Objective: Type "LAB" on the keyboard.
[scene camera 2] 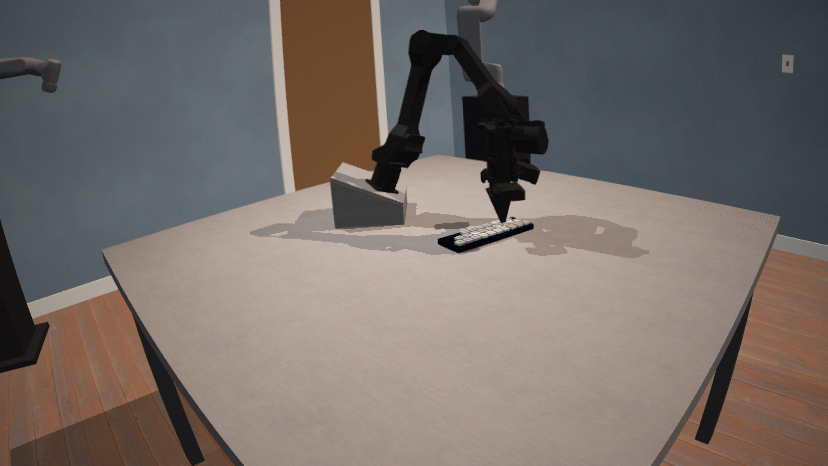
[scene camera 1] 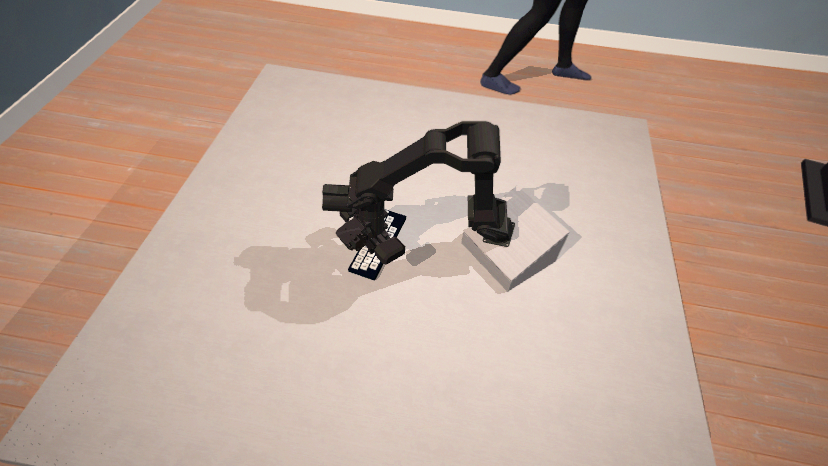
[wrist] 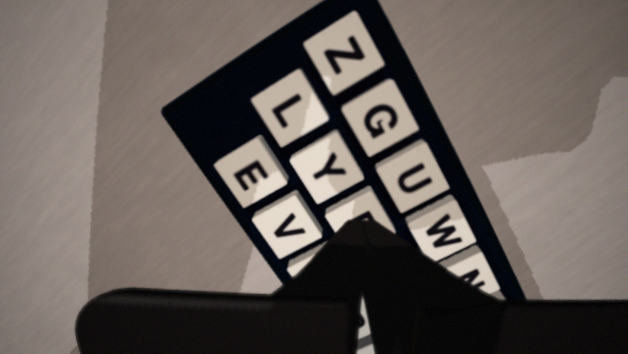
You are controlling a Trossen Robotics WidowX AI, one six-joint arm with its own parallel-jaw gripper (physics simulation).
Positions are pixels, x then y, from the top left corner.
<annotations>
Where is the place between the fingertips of the gripper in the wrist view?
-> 360,234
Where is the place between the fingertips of the gripper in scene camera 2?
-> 502,222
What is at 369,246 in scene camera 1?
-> The gripper.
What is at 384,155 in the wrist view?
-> A dark keyboard.
</annotations>
